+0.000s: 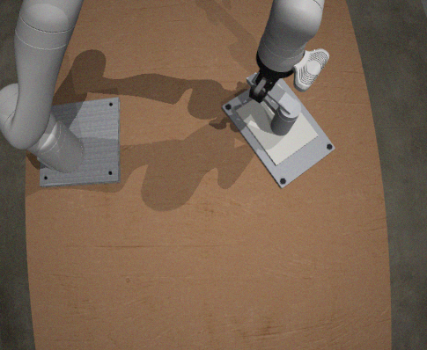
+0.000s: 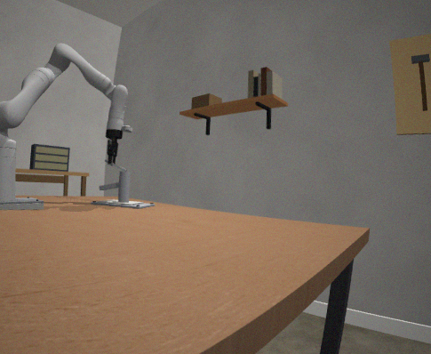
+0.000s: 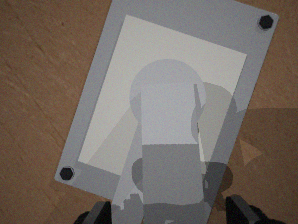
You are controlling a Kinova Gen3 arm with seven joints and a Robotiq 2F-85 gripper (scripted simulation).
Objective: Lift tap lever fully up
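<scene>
My hand is 1 cm short of the flat lever, 2 cm to the left of it and 2 cm above it. Also, from my hand: tap (3 cm ahead, 3 cm to the right, 8 cm below).
</scene>
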